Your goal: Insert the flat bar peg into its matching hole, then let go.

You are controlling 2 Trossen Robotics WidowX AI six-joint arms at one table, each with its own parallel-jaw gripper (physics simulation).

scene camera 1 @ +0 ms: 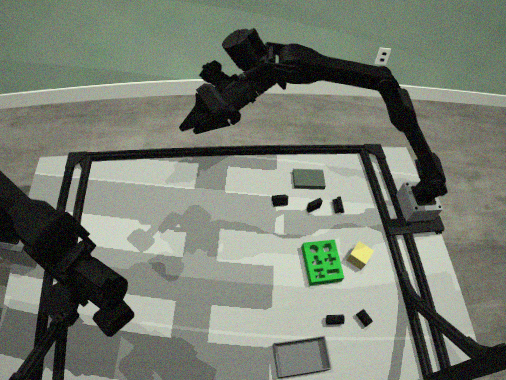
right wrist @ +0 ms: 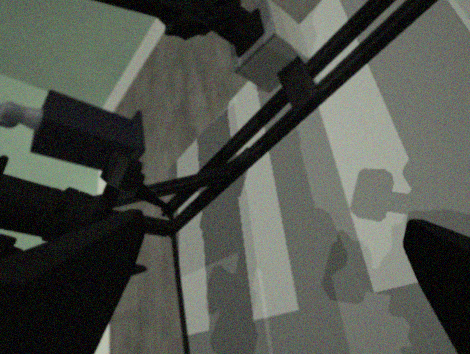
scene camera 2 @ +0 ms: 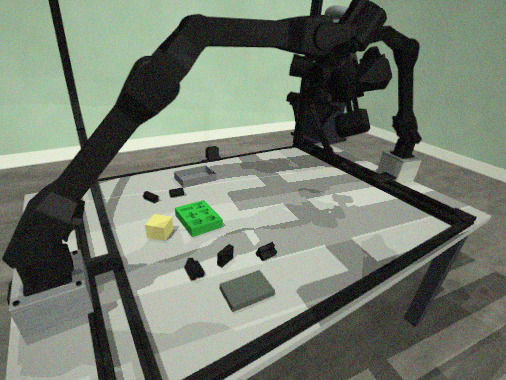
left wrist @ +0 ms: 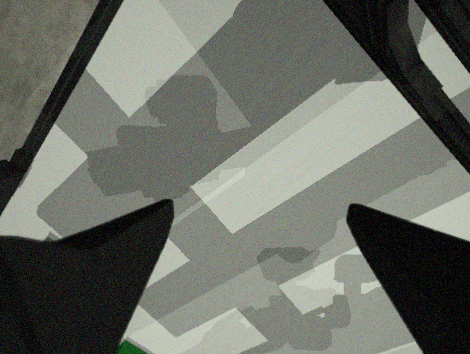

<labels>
left gripper: open, holds nothing
right gripper: open, holds nothing
a green hole board: on the table
a grey tray: on the table
a dark grey flat plate: on the table
</labels>
